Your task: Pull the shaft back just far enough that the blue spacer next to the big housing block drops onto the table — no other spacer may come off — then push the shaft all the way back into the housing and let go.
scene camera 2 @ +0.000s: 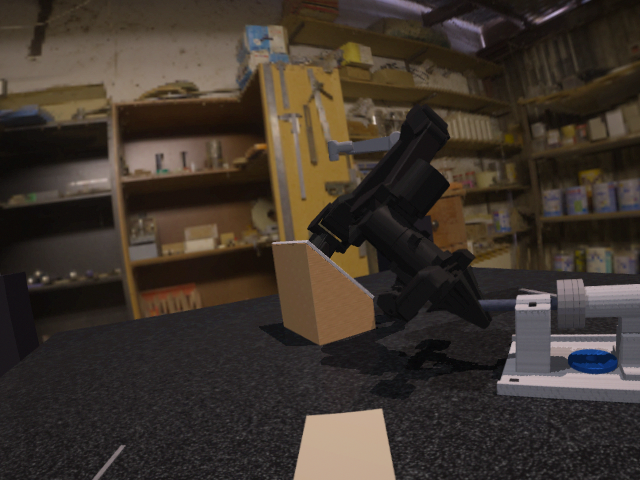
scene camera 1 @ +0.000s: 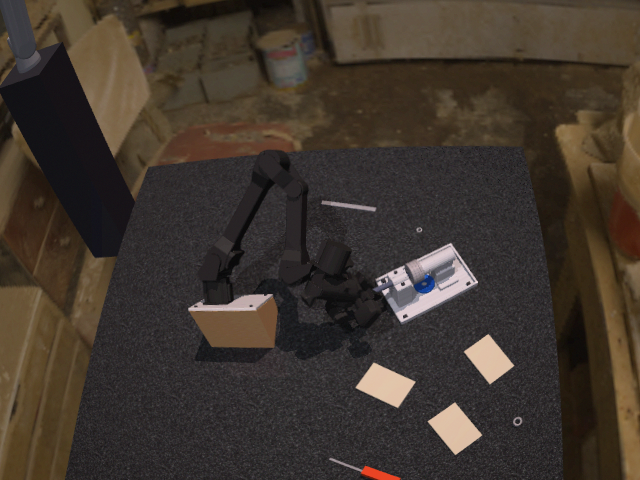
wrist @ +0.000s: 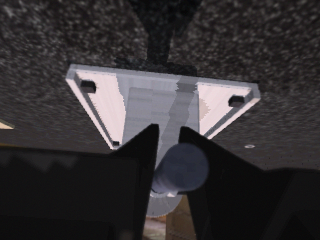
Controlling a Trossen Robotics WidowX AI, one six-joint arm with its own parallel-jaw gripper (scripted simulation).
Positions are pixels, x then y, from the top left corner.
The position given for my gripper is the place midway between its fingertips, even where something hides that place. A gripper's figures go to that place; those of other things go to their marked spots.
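There's a housing block [scene camera 2: 537, 365], and that housing block is 44 cm from the lens. My gripper [scene camera 2: 488, 324] is 46 cm from the lens, and a blue spacer [scene camera 2: 590, 361] is 46 cm from the lens too.
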